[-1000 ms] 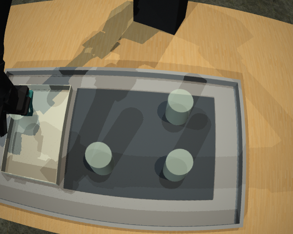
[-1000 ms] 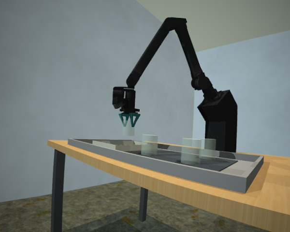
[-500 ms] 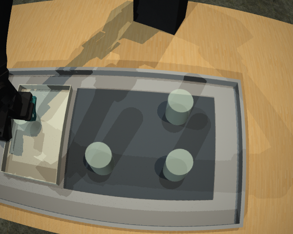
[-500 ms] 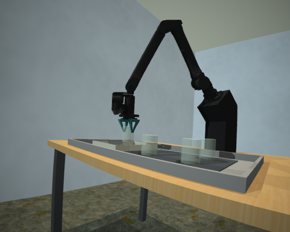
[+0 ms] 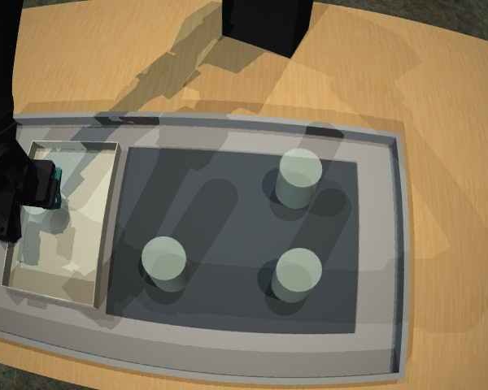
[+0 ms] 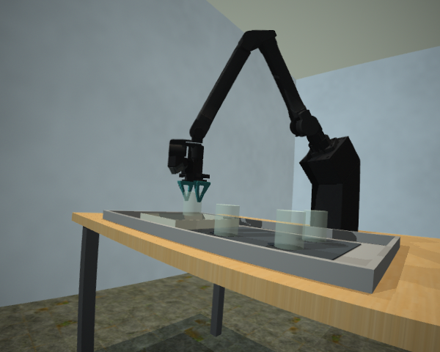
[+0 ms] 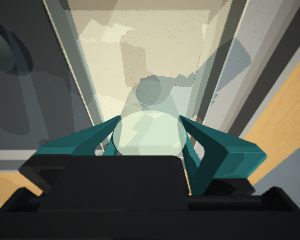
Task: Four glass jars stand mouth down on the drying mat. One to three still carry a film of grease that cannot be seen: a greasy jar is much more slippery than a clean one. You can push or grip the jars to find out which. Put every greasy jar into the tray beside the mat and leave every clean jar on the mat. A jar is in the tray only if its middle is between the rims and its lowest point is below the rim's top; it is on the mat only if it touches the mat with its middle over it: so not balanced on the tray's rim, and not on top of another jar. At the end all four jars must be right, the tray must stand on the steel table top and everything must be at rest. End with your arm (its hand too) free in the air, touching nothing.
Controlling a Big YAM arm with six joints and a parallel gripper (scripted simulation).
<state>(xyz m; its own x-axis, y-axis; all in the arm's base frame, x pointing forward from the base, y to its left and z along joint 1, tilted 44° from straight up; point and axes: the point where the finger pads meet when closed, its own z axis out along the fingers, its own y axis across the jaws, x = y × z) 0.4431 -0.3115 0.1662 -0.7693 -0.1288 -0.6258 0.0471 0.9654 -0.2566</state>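
My hand is 8 cm above the cream tray. From my hand the other things lie so: dark mat 32 cm to the left, 9 cm below, 2 cm ahead; grey steel table top 21 cm to the left, 9 cm below, 3 cm ahead.
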